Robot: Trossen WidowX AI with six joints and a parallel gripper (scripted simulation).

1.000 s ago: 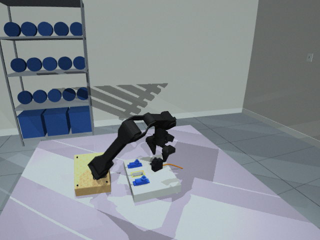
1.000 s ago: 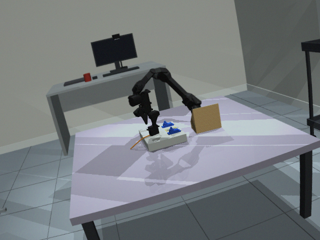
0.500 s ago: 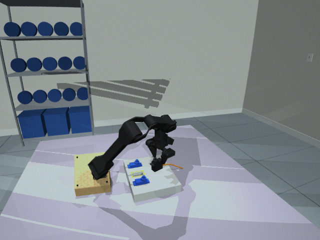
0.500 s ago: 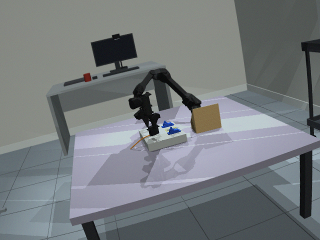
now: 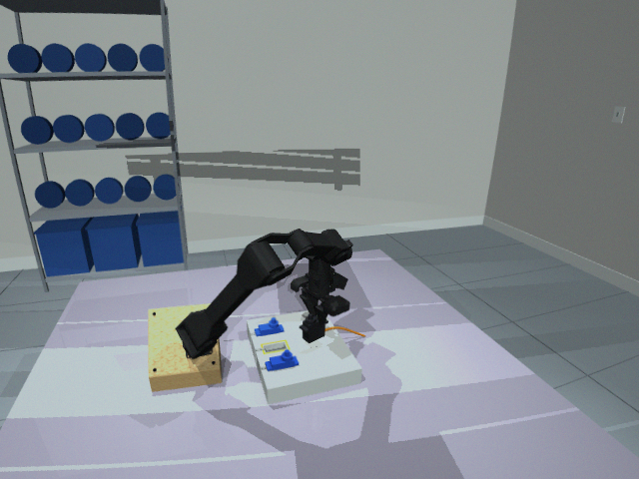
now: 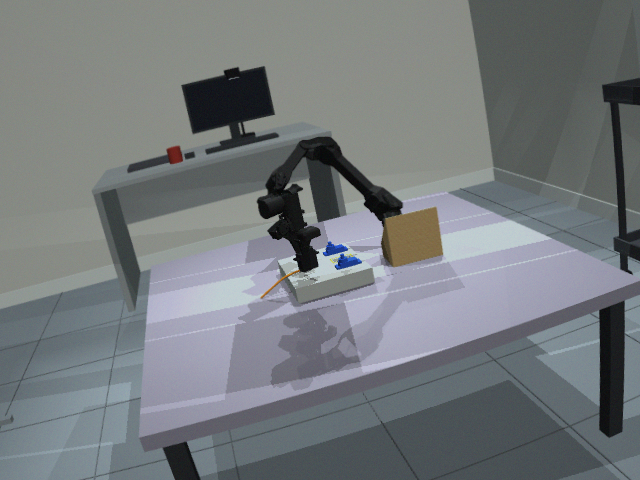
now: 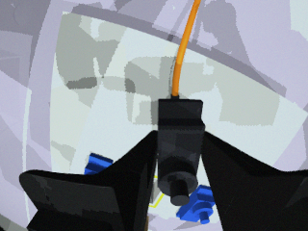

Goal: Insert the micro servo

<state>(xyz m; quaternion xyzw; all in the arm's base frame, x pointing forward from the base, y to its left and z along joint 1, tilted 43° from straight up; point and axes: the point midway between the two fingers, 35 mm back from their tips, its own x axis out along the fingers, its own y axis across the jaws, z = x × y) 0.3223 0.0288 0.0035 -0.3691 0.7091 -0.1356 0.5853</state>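
My gripper tip is now 20 mm past the deck block, 20 mm to the left of it and 70 mm above it.
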